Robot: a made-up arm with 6 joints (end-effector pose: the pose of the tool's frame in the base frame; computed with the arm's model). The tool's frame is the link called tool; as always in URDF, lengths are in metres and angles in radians.
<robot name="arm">
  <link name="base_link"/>
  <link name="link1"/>
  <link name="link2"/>
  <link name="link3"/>
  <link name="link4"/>
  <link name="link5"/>
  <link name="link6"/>
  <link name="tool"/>
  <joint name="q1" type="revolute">
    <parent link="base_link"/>
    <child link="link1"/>
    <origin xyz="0 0 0.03" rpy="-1.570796 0 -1.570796"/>
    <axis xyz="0 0 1"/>
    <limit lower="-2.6" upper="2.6"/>
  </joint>
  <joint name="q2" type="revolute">
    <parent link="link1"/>
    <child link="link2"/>
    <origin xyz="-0.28 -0.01 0.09" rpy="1.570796 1.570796 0"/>
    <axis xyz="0 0 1"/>
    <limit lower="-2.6" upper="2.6"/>
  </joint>
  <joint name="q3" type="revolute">
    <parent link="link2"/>
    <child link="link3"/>
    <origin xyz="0.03 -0.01 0.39" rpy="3.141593 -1.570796 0"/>
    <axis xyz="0 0 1"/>
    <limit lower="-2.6" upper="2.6"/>
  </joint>
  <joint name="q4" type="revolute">
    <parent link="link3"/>
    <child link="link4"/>
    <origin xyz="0.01 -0.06 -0.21" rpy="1.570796 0 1.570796"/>
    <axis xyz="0 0 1"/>
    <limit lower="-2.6" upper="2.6"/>
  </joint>
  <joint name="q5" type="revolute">
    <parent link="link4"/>
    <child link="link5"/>
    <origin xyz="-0.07 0.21 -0.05" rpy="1.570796 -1.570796 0"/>
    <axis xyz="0 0 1"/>
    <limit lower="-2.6" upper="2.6"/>
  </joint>
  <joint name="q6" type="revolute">
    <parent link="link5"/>
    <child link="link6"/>
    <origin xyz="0.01 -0.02 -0.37" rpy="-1.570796 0 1.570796"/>
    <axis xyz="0 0 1"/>
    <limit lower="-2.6" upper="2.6"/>
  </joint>
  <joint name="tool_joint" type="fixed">
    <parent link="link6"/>
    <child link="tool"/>
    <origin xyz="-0.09 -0.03 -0.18" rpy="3.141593 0 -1.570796"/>
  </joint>
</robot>
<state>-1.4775 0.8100 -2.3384 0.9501 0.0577 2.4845</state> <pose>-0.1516 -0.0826 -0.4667 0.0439 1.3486 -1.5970</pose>
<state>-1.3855 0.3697 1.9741 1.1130 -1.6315 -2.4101</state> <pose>-0.1972 1.0208 -0.1937 -0.1723 -1.1716 1.2631</pose>
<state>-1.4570 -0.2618 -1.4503 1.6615 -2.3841 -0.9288</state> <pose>0.3737 -0.2698 -0.3839 -2.7607 -0.9952 0.7264</pose>
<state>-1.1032 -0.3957 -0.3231 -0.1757 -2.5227 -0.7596</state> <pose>-0.2785 0.3827 -0.3773 -2.5730 1.5893 -0.7256</pose>
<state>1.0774 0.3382 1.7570 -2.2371 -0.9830 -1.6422</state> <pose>0.7465 0.2220 0.4484 -0.1792 0.3873 -0.6882</pose>
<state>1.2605 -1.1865 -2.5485 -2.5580 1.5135 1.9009</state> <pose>-0.0305 -0.7457 -0.0055 0.9531 -0.8167 -0.8836</pose>
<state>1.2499 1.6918 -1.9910 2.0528 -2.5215 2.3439</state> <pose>-0.3385 0.2427 0.5573 -2.0433 -1.5213 1.2998</pose>
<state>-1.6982 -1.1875 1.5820 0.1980 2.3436 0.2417</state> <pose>-0.0963 0.7640 -0.5839 -0.5746 -1.1778 -0.7802</pose>
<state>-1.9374 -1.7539 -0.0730 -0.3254 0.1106 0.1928</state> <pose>0.2655 0.3247 -0.7104 -0.8277 -2.0876 -1.2214</pose>
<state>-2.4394 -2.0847 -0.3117 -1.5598 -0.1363 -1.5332</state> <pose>0.4766 0.5774 -0.4258 -1.1088 -2.2152 -0.5360</pose>
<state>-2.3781 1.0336 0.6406 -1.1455 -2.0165 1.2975</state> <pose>-0.1051 -0.3146 -0.3257 0.8850 1.5192 -0.9645</pose>
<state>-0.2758 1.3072 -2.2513 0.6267 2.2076 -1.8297</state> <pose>-0.4719 0.1836 -0.0438 -2.1186 0.7766 1.5273</pose>
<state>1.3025 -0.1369 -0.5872 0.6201 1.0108 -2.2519</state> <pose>-0.2092 -0.1450 -0.1752 -0.8317 2.6809 -0.5972</pose>
